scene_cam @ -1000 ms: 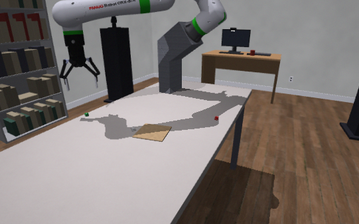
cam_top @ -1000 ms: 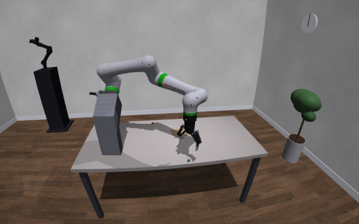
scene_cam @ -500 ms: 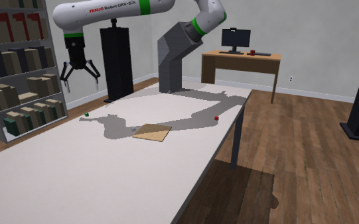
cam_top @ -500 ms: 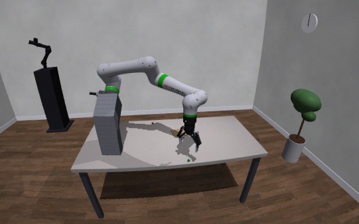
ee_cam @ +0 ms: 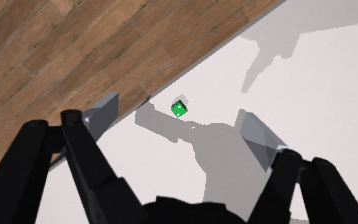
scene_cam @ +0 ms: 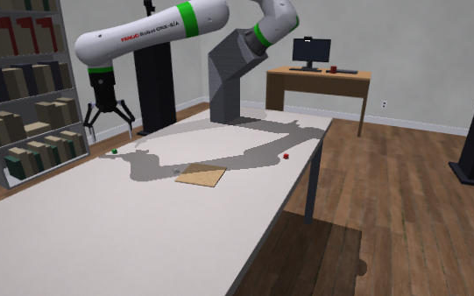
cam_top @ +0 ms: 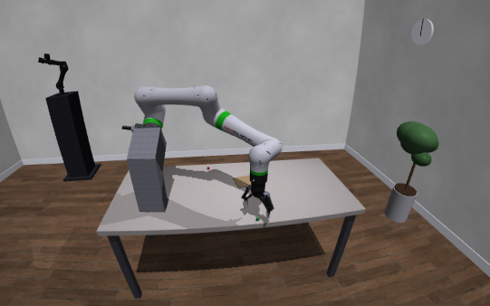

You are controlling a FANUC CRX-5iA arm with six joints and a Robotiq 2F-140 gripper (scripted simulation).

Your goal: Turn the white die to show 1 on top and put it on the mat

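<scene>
Right now the green die is 6 cm below my hand, 1 cm to the left of it and 1 cm ahead of it. Round my hand: white die: 35 cm to the left, 6 cm below, 5 cm ahead; red die: 68 cm to the left, 22 cm behind, 6 cm below; tan mat: 45 cm to the left, 6 cm below, 3 cm ahead.
</scene>
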